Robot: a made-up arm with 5 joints.
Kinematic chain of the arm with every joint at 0, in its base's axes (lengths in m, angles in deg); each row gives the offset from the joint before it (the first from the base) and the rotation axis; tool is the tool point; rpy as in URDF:
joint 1: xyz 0 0 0.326 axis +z
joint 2: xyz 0 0 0 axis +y
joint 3: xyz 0.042 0 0.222 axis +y
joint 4: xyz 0.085 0 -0.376 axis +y
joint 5: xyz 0.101 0 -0.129 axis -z
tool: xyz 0 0 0 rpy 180 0 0
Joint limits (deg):
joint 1: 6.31..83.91
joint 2: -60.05..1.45
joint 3: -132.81..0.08
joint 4: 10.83..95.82
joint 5: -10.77..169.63
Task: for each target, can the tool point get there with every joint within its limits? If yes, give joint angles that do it. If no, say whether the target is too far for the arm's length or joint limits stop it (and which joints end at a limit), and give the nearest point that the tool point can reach.
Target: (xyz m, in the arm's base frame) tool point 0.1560 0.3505 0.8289
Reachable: yes | joints 66.01 -30.88 -82.99 40.08 111.92
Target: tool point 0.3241 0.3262 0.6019
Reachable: yes | joints 45.18 -27.55 -66.31 59.85 3.64
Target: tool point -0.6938 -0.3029 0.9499
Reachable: no: too far | nearest point -0.4064 -0.1774 0.9462 | short by 0.314 m
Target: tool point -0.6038 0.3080 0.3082
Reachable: no: joint limits stop it (at a limit: joint 1, joint 2, joint 4) | nearest point 0.0278 0.2604 0.3003 | short by 0.633 m
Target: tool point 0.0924 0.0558 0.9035
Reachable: yes | joints 31.13 -53.32 -98.61 86.05 60.32
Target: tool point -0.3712 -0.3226 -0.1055
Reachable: no: joint limits stop it (at a limit: joint 2, joint 3, joint 4) | nearest point -0.0138 -0.0120 0.0851 | short by 0.510 m
